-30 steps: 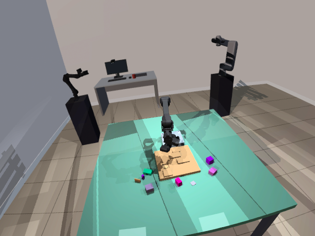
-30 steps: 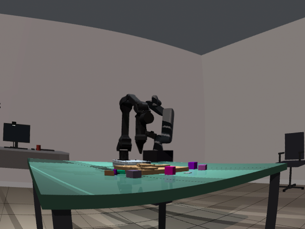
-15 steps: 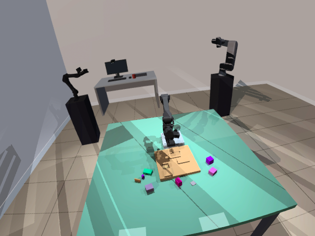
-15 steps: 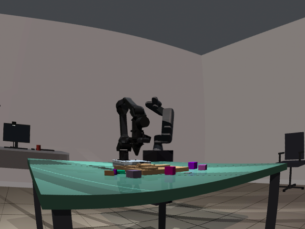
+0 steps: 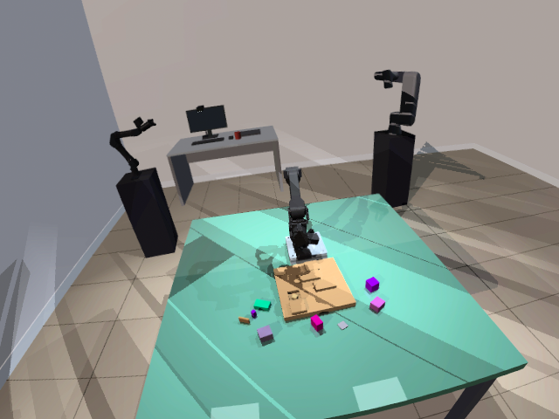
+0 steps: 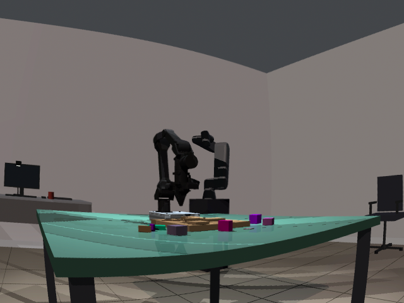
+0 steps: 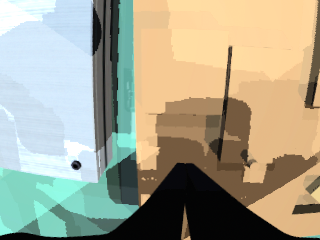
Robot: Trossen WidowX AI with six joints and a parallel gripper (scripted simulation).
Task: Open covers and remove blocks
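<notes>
Right now my gripper tip is 110 mm short of the tan puzzle board, 60 mm above it and 10 mm to the left of it. Also, from my gripper tip: small purple block (250 mm to the right, 190 mm ahead, 70 mm below); then magenta block (310 mm ahead, 60 mm below, 30 mm to the right); then green block (210 mm to the right, 150 mm ahead, 70 mm below).
</notes>
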